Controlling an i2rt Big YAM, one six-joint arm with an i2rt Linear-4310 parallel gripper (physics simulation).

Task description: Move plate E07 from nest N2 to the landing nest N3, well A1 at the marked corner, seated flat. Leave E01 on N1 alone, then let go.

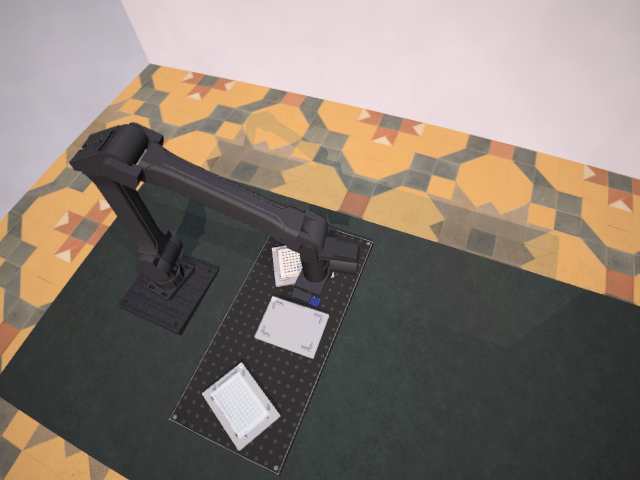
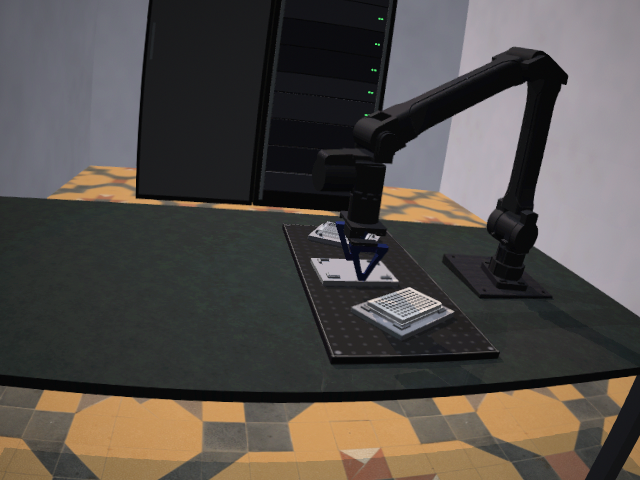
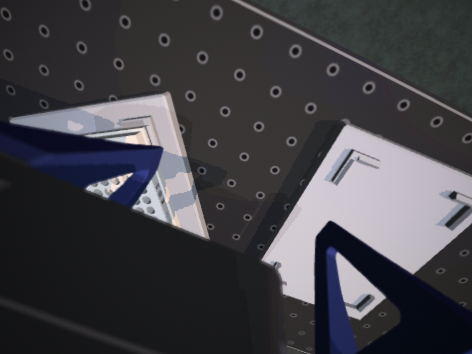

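A pale well plate (image 1: 289,262) (image 2: 331,233) (image 3: 156,204) sits on a nest (image 1: 279,282) (image 2: 314,237) (image 3: 159,106) at the far end of the board, partly hidden by the gripper. The landing nest (image 1: 292,328) (image 2: 338,269) (image 3: 380,200) in the middle is bare, with raised corner brackets. Another white well plate (image 1: 240,405) (image 2: 405,303) sits on a rotated nest (image 1: 239,443) (image 2: 360,311) at the near end. Plate and nest labels and the A1 marks cannot be read. My gripper (image 1: 310,298) (image 2: 356,268) (image 3: 244,195) is open and empty, above the board between the far plate and the landing nest.
The nests stand on a black perforated board (image 1: 211,356) (image 2: 319,315) (image 3: 225,75) on a dark green table (image 1: 439,361) (image 2: 180,299). The arm's base plate (image 1: 193,310) (image 2: 465,276) is beside the board. A black server cabinet (image 2: 206,103) stands behind the table.
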